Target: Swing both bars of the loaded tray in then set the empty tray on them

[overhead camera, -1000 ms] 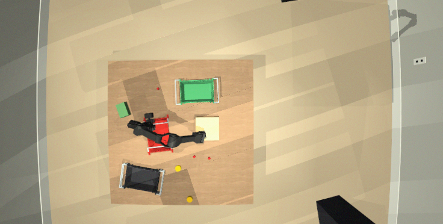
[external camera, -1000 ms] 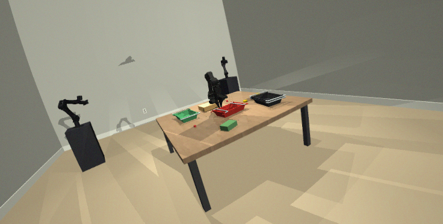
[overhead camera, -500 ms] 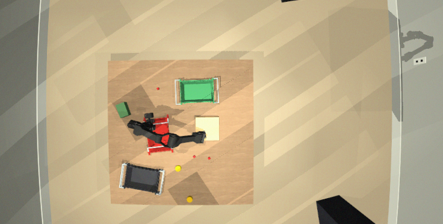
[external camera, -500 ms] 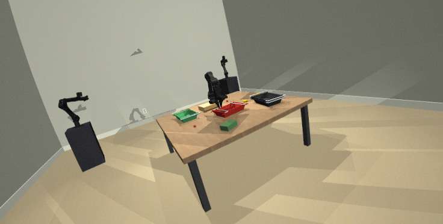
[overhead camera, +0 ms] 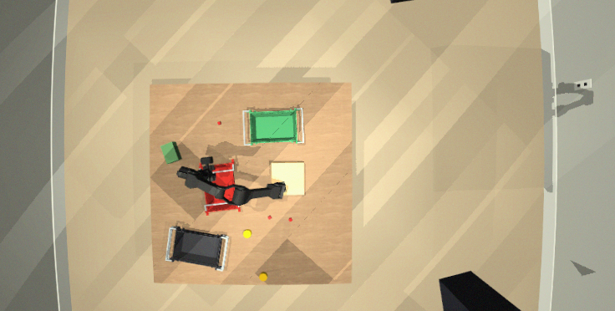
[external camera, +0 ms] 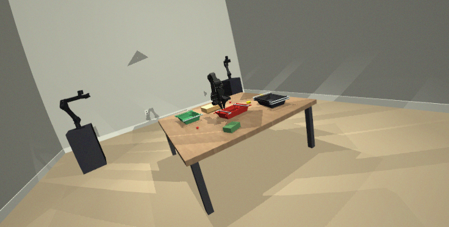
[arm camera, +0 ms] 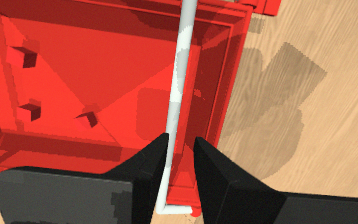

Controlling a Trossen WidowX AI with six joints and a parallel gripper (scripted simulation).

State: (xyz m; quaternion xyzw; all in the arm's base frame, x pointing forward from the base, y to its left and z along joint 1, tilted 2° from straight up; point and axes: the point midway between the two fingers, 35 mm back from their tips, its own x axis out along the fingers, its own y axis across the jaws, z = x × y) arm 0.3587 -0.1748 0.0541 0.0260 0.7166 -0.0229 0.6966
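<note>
Now: the green tray 39 cm behind my gripper tip, 19 cm to the right of it and 4 cm below it. Round my gripper tip: green block 28 cm ahead, 16 cm to the right, 7 cm below.
</note>
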